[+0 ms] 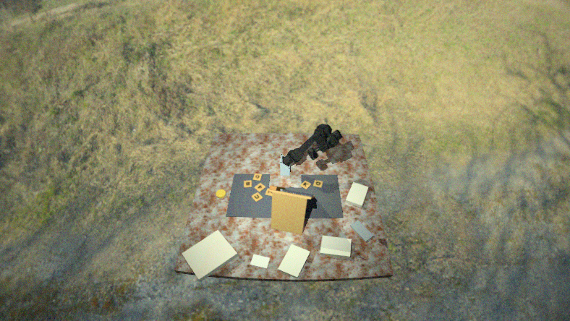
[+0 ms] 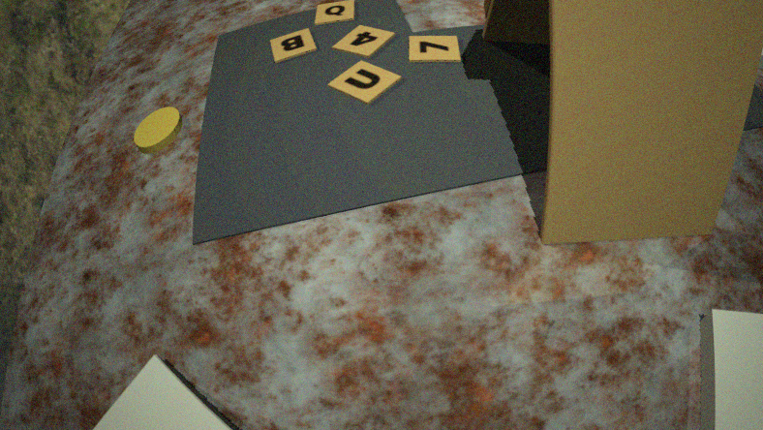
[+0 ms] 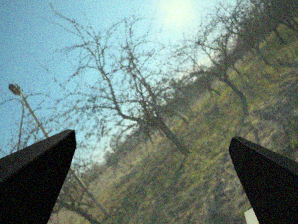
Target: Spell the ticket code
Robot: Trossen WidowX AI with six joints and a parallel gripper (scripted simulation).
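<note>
The tan letter tile lies 48 cm below my gripper tip, 19 cm behind it and 6 cm to the left of it. The rest, counted from my gripper tip: grey mat (49 cm below, 18 cm to the right, 14 cm behind); grey block (48 cm below, 29 cm to the left, 23 cm ahead); white ticket (41 cm below, 7 cm to the right, 4 cm behind).
</note>
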